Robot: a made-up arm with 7 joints. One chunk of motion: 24 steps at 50 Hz.
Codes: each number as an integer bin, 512 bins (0 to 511) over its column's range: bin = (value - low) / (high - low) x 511, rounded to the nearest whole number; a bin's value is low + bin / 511 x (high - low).
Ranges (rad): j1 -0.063..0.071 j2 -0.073..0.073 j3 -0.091..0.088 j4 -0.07..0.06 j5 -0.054..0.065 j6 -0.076..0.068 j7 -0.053..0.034
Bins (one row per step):
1: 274 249 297 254 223 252 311
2: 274 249 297 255 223 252 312
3: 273 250 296 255 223 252 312
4: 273 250 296 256 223 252 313
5: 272 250 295 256 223 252 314
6: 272 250 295 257 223 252 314
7: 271 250 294 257 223 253 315
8: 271 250 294 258 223 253 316
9: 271 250 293 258 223 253 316
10: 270 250 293 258 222 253 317
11: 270 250 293 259 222 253 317
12: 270 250 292 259 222 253 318
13: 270 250 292 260 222 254 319
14: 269 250 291 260 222 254 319
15: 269 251 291 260 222 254 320
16: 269 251 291 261 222 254 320
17: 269 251 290 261 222 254 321
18: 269 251 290 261 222 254 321
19: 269 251 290 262 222 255 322
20: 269 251 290 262 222 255 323
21: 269 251 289 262 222 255 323
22: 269 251 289 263 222 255 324
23: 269 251 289 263 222 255 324
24: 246 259 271 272 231 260 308
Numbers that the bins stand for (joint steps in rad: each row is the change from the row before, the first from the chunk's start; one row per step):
1: 0.00885 -0.00186 0.01304 -0.00538 -0.00207 -0.00499 -0.00005
2: 0.00885 -0.00186 0.01304 -0.00513 -0.00207 -0.00499 0.00012
3: 0.00859 -0.00157 0.01269 -0.00513 -0.00207 -0.00499 0.00012
4: 0.00859 -0.00157 0.01269 -0.00487 -0.00207 -0.00499 0.00029
5: 0.00833 -0.00157 0.01234 -0.00487 -0.00207 -0.00499 0.00046
6: 0.00833 -0.00157 0.01234 -0.00462 -0.00207 -0.00499 0.00046
7: 0.00806 -0.00157 0.01199 -0.00462 -0.00207 -0.00470 0.00063
8: 0.00806 -0.00157 0.01199 -0.00436 -0.00207 -0.00470 0.00080
9: 0.00806 -0.00157 0.01164 -0.00436 -0.00207 -0.00470 0.00080
10: 0.00780 -0.00157 0.01164 -0.00436 -0.00230 -0.00470 0.00097
11: 0.00780 -0.00157 0.01164 -0.00411 -0.00230 -0.00470 0.00097
12: 0.00780 -0.00157 0.01129 -0.00411 -0.00230 -0.00470 0.00114
13: 0.00780 -0.00157 0.01129 -0.00386 -0.00230 -0.00442 0.00131
14: 0.00754 -0.00157 0.01094 -0.00386 -0.00230 -0.00442 0.00131
15: 0.00754 -0.00129 0.01094 -0.00386 -0.00230 -0.00442 0.00148
16: 0.00754 -0.00129 0.01094 -0.00360 -0.00230 -0.00442 0.00148
17: 0.00754 -0.00129 0.01059 -0.00360 -0.00230 -0.00442 0.00165
18: 0.00754 -0.00129 0.01059 -0.00360 -0.00230 -0.00442 0.00165
19: 0.00754 -0.00129 0.01059 -0.00335 -0.00230 -0.00414 0.00182
20: 0.00754 -0.00129 0.01059 -0.00335 -0.00230 -0.00414 0.00199
21: 0.00754 -0.00129 0.01023 -0.00335 -0.00230 -0.00414 0.00199
22: 0.00754 -0.00129 0.01023 -0.00309 -0.00230 -0.00414 0.00216
23: 0.00754 -0.00129 0.01023 -0.00309 -0.00230 -0.00414 0.00216
24: 0.00151 0.00100 0.00393 -0.00080 -0.00021 -0.00273 -0.00056

